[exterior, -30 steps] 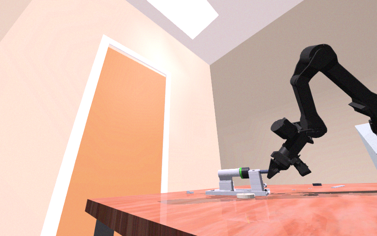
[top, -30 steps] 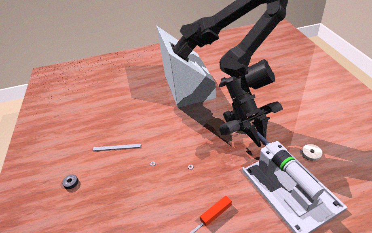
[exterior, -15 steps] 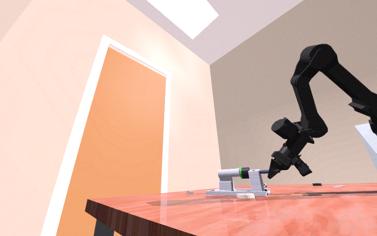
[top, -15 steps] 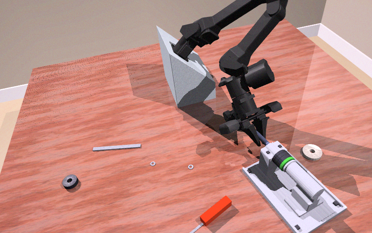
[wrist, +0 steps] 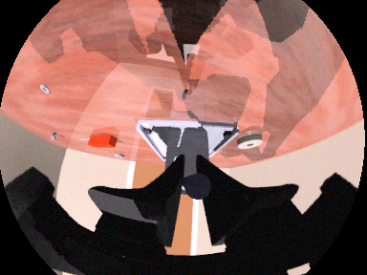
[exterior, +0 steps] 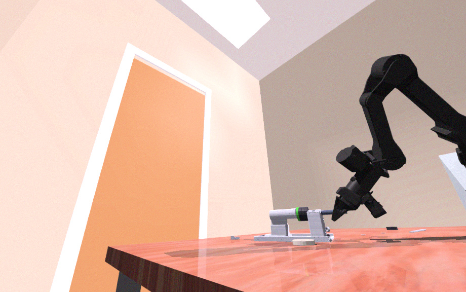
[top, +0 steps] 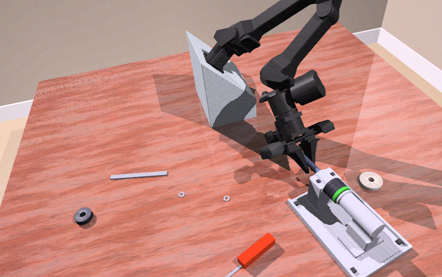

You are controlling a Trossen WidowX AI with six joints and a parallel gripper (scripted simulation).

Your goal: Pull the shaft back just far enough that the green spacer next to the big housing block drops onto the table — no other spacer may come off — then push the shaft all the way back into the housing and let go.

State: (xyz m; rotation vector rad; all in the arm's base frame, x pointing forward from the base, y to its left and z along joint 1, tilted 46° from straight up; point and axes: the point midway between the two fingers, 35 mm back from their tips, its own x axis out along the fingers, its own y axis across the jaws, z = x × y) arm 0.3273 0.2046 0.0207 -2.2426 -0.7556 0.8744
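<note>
Right now the dark shaft is 30 mm ahead of my gripper tip, 10 mm to the left of it and 20 mm above it. Also, from my gripper tip: green spacer 100 mm ahead, 30 mm to the left, 20 mm above; then black spacer 90 mm ahead, 30 mm to the left, 20 mm above; then red-handled tool 160 mm ahead, 220 mm to the right, 50 mm below.
</note>
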